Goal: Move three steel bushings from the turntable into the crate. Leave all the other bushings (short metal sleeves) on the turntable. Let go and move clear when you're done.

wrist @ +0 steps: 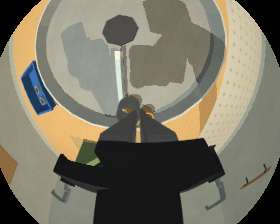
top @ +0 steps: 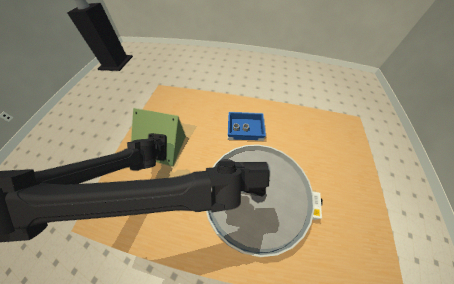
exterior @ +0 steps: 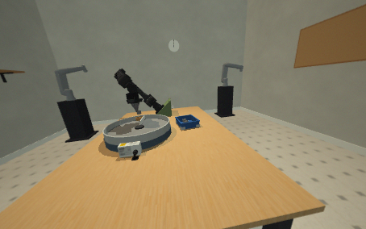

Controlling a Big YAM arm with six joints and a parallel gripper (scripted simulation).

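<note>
Now: hand 380 mm to the right of the blue crate, 120 mm above it and 50 mm short of it. Also, from my hand: grey turntable 130 mm ahead, 90 mm below, 30 mm to the left.
</note>
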